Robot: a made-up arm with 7 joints. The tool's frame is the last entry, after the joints.
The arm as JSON. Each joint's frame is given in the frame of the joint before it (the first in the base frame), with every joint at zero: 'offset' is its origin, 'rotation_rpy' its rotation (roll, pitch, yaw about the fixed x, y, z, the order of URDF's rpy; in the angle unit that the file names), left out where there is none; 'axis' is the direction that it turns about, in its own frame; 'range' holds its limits. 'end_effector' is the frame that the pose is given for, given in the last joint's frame.
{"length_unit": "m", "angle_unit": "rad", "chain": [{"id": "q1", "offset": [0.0, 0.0, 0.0], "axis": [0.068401, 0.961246, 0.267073], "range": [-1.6, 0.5]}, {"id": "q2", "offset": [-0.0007, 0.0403, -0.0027], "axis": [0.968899, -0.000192, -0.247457], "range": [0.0, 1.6]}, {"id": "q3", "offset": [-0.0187, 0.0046, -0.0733], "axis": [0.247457, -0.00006, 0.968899], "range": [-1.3, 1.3]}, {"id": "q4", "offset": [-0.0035, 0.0, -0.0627], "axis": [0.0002, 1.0, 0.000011], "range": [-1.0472, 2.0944]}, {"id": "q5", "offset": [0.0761, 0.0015, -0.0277], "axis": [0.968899, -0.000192, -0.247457], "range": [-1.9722, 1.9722]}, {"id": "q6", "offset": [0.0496, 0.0, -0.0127], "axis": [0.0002, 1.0, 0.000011], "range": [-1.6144, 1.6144]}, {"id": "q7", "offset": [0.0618, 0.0, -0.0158], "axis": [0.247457, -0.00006, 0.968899], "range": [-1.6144, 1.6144]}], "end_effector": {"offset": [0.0, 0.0, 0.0], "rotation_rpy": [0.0, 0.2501, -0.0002]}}
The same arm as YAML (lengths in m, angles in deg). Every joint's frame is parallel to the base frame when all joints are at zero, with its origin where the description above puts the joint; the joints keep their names.
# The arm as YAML. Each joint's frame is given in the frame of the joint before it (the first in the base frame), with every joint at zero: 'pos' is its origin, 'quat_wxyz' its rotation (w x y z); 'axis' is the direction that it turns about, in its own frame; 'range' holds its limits. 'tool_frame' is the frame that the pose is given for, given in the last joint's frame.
length_unit: m
angle_unit: deg
joints:
  - joint: q1
    pos: [0.0, 0.0, 0.0]
    quat_wxyz: [1.0, 0.0, 0.0, 0.0]
    axis: [0.068403, 0.961235, 0.26711]
    range: [-91.67, 28.65]
  - joint: q2
    pos: [-0.0007, 0.0403, -0.0027]
    quat_wxyz: [1.0, 0.0, 0.0, 0.0]
    axis: [0.968889, -0.0002, -0.247497]
    range: [0.0, 91.67]
  - joint: q3
    pos: [-0.0187, 0.0046, -0.0733]
    quat_wxyz: [1.0, 0.0, 0.0, 0.0]
    axis: [0.247497, -0.0001, 0.968889]
    range: [-74.48, 74.48]
  - joint: q4
    pos: [-0.0035, 0.0, -0.0627]
    quat_wxyz: [1.0, 0.0, 0.0, 0.0]
    axis: [0.0002, 1.0, 0.0]
    range: [-60.0, 120.0]
  - joint: q5
    pos: [0.0761, 0.0015, -0.0277]
    quat_wxyz: [1.0, 0.0, 0.0, 0.0]
    axis: [0.968889, -0.0002, -0.247497]
    range: [-113.0, 113.0]
  - joint: q6
    pos: [0.0496, 0.0, -0.0127]
    quat_wxyz: [1.0, 0.0, 0.0, 0.0]
    axis: [0.0002, 1.0, 0.0]
    range: [-92.5, 92.5]
  - joint: q7
    pos: [0.0618, 0.0, -0.0158]
    quat_wxyz: [1.0, 0.0, 0.0, 0.0]
    axis: [0.247497, -0.0001, 0.968889]
    range: [-92.5, 92.5]
tool_frame:
  pos: [0.0, 0.0, 0.0]
  quat_wxyz: [0.992191, 0.000012, 0.124724, -0.000099]

